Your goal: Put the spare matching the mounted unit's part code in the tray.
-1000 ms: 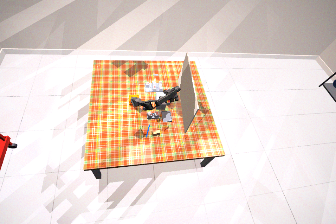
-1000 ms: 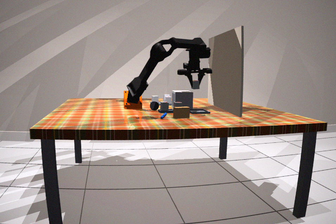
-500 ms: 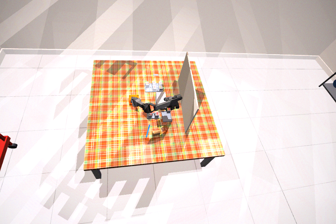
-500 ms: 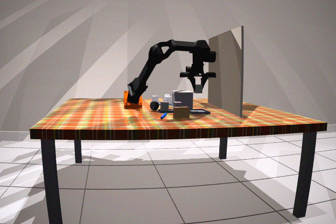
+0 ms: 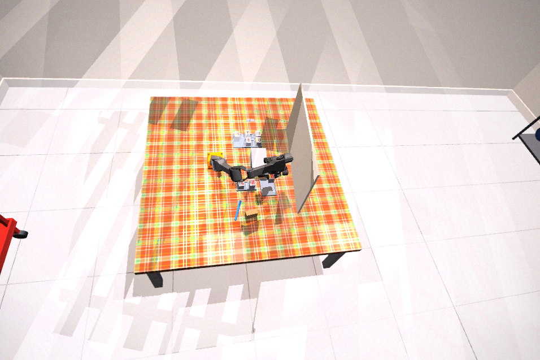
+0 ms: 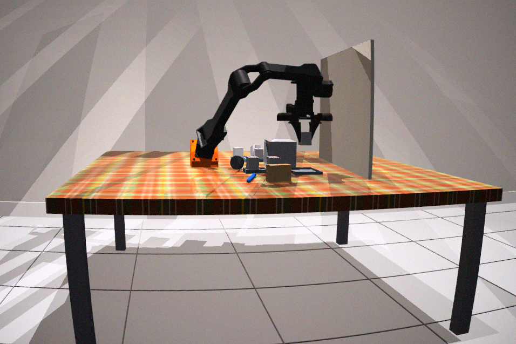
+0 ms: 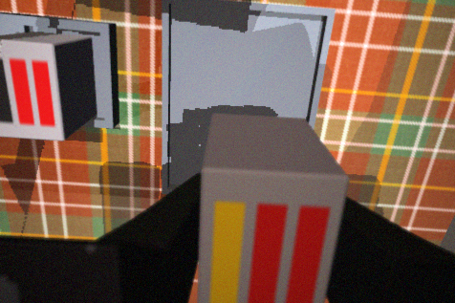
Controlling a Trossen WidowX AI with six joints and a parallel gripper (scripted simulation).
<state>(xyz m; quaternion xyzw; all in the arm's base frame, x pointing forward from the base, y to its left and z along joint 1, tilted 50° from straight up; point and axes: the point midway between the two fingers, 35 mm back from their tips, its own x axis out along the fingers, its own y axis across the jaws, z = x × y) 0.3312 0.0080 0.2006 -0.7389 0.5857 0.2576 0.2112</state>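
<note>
Now: the flat blue-grey tray 10 cm below my gripper tip. The rest, counted from my gripper tip: small cardboard box 11 cm behind, 21 cm to the right, 8 cm below; then mounted unit 7 cm behind, 17 cm to the left, 5 cm below; then black tape roll 23 cm behind, 7 cm to the left, 8 cm below.
</note>
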